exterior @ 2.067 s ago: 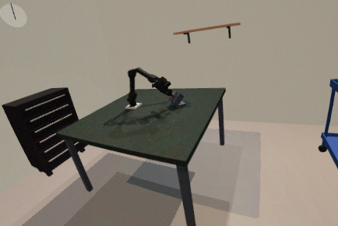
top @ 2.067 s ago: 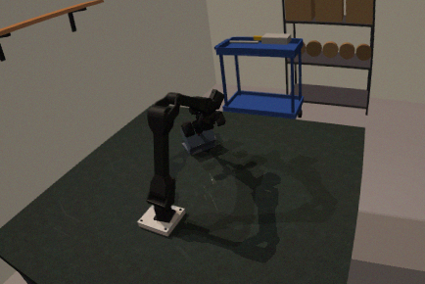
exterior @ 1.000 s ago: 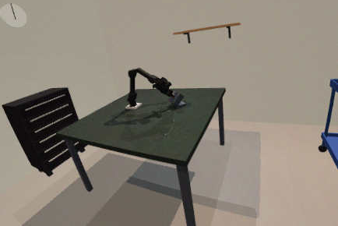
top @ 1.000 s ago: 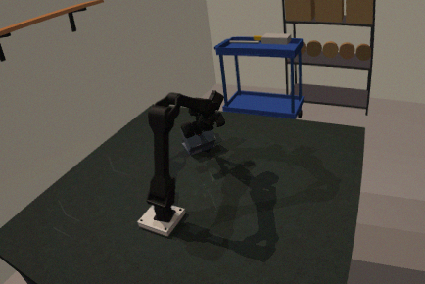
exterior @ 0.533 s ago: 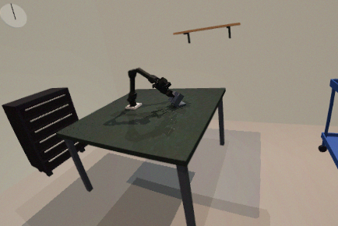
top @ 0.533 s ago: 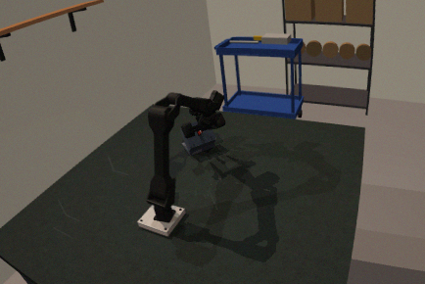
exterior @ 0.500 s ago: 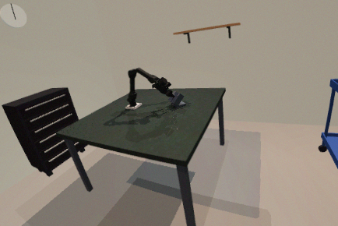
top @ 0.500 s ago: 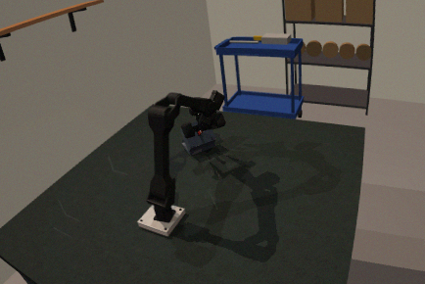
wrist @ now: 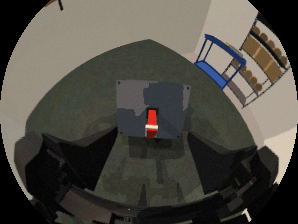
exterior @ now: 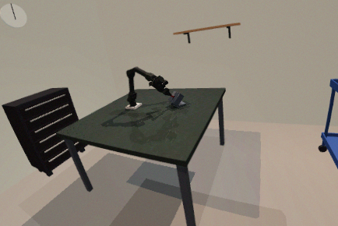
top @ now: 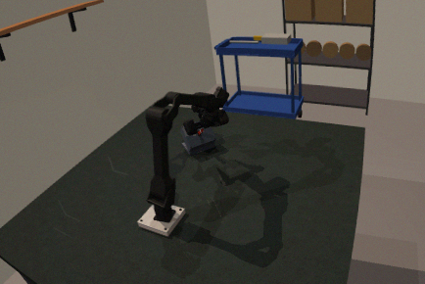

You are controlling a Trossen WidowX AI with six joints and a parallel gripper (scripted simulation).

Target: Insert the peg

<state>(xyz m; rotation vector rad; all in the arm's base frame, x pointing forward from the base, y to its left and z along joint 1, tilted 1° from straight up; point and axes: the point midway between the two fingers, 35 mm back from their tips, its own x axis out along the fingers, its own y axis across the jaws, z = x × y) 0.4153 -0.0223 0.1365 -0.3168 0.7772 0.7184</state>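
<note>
The red peg lies 1 cm ahead of my gripper tip, 1 cm to the left of it and 2 cm below it. From my gripper tip the other things lie so: sloped panel (4 cm ahead, 4 cm to the left, 6 cm below).
</note>
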